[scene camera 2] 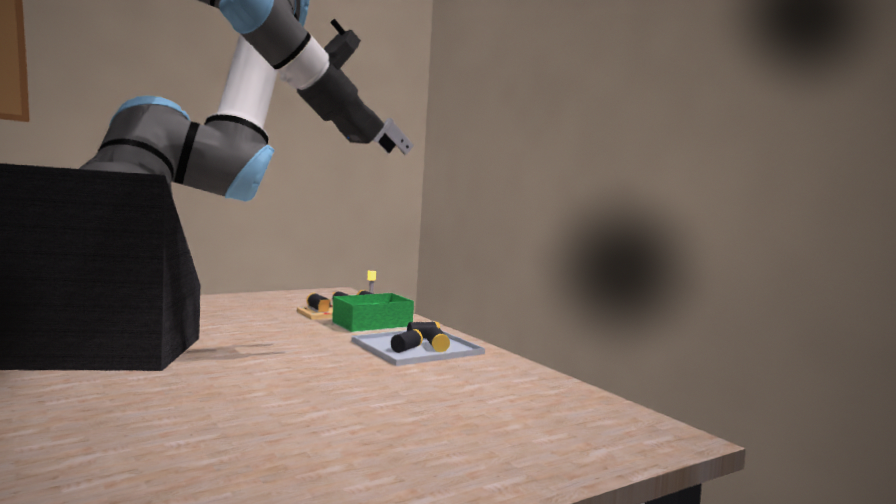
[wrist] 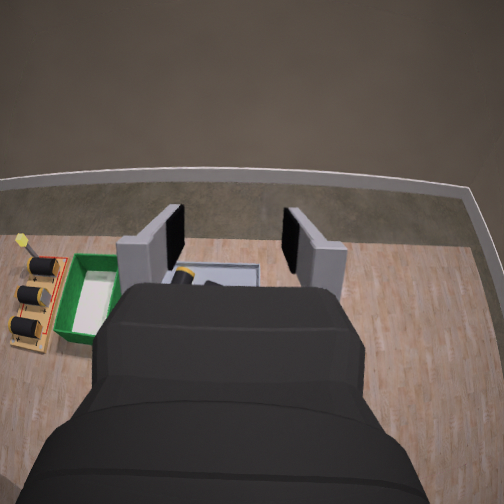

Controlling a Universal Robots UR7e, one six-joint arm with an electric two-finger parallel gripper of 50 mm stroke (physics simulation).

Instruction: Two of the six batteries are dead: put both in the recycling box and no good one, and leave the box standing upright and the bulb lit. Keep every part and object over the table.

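Observation:
My gripper [scene camera 2: 395, 142] hangs high above the table, open and empty; in the wrist view [wrist: 232, 240] its two grey fingers stand wide apart. Far below, the green recycling box [scene camera 2: 372, 310] stands upright; its white floor [wrist: 92, 301] looks empty. To its left a wooden holder [wrist: 34, 303] carries three black batteries [wrist: 33, 295] and a small yellow bulb on a stalk [scene camera 2: 371, 275]. A grey tray [scene camera 2: 417, 347] holds black, yellow-capped batteries [scene camera 2: 421, 336]; the wrist view shows only one battery tip [wrist: 183, 275], the rest hidden by the gripper body.
A large black block [scene camera 2: 87, 266], the arm's base, stands on the table's left. A brown wall [scene camera 2: 626, 188] rises close behind the tray and box. The table's far edge runs just past the tray in the wrist view [wrist: 250, 240].

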